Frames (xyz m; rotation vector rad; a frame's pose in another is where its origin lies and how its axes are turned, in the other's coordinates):
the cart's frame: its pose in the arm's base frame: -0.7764 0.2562 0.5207 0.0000 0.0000 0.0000
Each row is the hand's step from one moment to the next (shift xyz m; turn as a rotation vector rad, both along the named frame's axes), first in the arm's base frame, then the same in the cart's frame.
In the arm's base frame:
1: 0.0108 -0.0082 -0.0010 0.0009 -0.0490 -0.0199
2: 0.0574 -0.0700 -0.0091 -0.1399 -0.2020 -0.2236
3: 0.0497 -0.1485 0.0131 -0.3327 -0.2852 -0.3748
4: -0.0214 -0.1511 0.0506 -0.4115 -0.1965 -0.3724
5: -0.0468 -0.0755 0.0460 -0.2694 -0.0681 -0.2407
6: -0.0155 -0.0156 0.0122 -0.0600 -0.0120 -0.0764
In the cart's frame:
1: 0.0108 -0.0082 -0.0010 0.0009 -0.0490 -0.0199
2: 0.0574 -0.0700 -0.0091 -0.1399 -0.2020 -0.2236
3: 0.0497 -0.1485 0.0131 -0.3327 -0.2852 -0.3748
4: -0.0214 -0.1511 0.0506 -0.4115 -0.1965 -0.3724
5: -0.0468 -0.0755 0.0460 -0.2694 -0.0681 -0.2407
6: -0.0155 -0.0156 0.0122 -0.0600 -0.0120 -0.0764

